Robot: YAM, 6 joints.
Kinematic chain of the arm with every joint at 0, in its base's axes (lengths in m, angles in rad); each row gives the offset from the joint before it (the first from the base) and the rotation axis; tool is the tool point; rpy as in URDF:
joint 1: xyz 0 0 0.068 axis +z
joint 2: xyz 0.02 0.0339 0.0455 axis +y
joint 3: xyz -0.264 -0.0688 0 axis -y
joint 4: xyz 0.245 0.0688 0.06 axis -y
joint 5: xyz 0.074 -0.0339 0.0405 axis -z
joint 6: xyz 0.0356 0 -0.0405 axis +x
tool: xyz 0 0 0 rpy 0 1.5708 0
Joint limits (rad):
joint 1: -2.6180..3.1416
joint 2: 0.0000..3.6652
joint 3: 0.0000..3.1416
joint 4: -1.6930..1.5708
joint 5: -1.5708..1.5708
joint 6: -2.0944..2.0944
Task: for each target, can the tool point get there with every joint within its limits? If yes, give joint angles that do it. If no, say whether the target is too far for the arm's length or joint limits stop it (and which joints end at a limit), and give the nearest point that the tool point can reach.
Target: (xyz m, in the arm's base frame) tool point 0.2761 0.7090 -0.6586
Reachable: no: too far | nearest point 0.1723 0.4424 -0.3010 | short by 0.458 m
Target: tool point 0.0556 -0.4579 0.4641
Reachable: yes | joints -1.4799 1.9618 1.9519 0.4861 -0.3996 -0.2403
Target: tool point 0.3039 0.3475 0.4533
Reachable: yes | joints 0.8057 2.0278 2.2715 -0.3857 -0.6475 -0.7124
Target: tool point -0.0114 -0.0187 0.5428
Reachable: yes | joints 0.0317 0.6642 1.1286 1.2628 0.5416 -1.1230
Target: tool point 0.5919 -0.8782 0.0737
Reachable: no: too far | nearest point 0.3607 -0.5352 0.0895 | short by 0.414 m
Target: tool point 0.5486 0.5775 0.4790
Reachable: no: too far | nearest point 0.4038 0.4250 0.3800 | short by 0.232 m
